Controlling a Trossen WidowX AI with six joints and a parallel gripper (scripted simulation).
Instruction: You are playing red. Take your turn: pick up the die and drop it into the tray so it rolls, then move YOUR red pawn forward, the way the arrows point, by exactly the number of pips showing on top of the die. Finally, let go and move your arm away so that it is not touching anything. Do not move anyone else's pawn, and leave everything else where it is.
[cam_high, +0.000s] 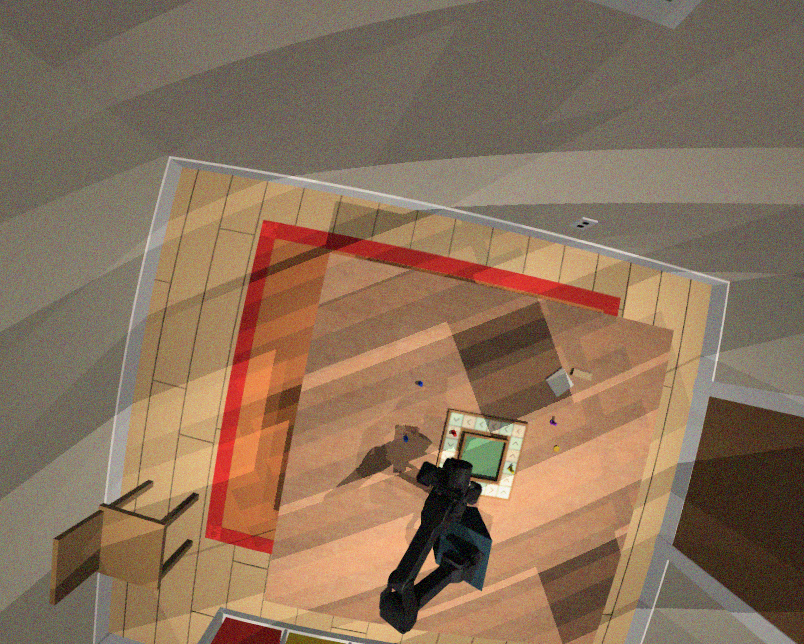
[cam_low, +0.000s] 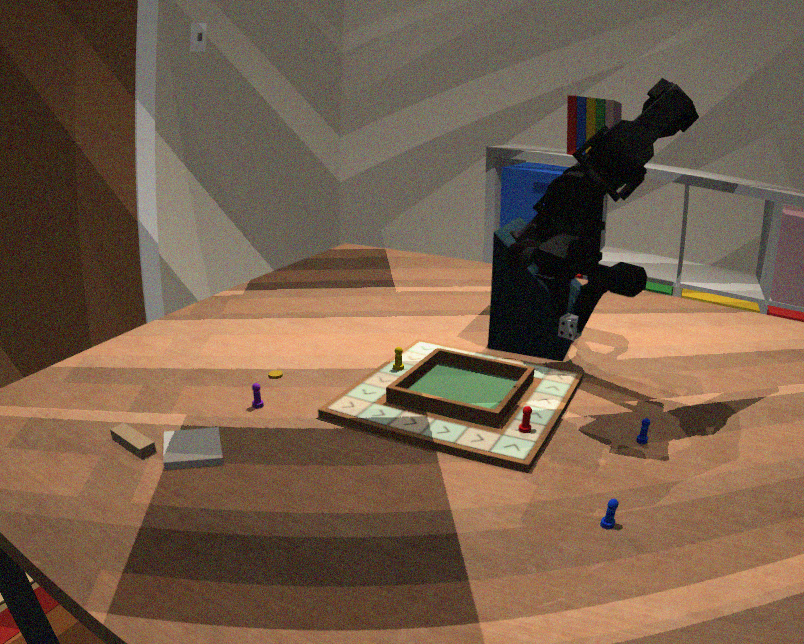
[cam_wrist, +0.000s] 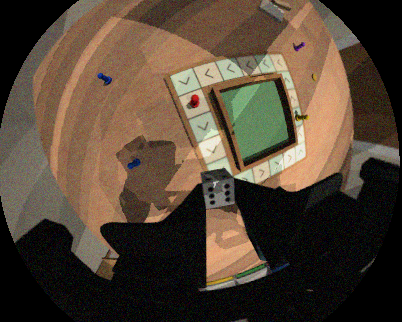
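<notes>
The red pawn lies 10 cm ahead of my gripper tip, 1 cm to the right of it and 9 cm below it. The rest, counted from my gripper tip: yellow pawn: 4 cm ahead, 25 cm to the right, 9 cm below; white die: right at my gripper tip; green tray: 5 cm ahead, 13 cm to the right, 11 cm below.
</notes>
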